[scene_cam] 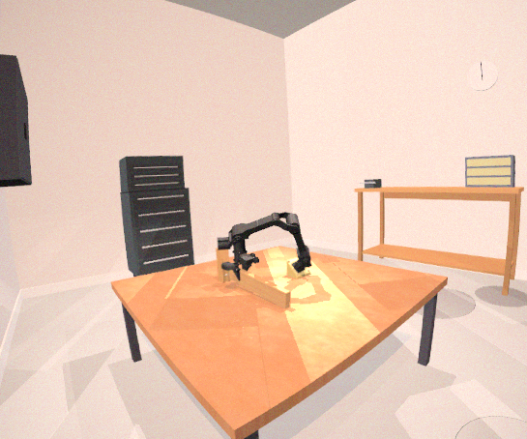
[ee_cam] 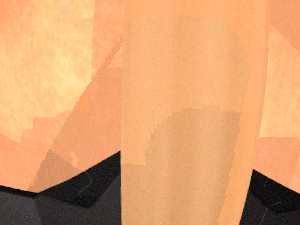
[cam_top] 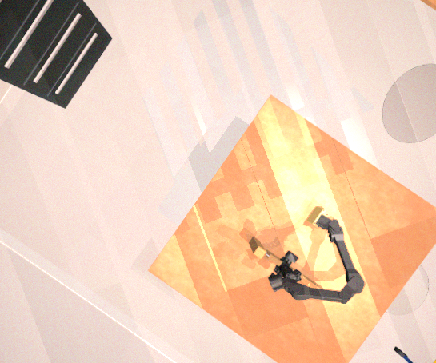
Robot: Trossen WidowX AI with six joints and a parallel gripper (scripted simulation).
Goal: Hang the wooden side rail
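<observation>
The wooden headboard post is 170 mm to the right of my gripper tip, 40 mm above it and 20 mm behind it.
</observation>
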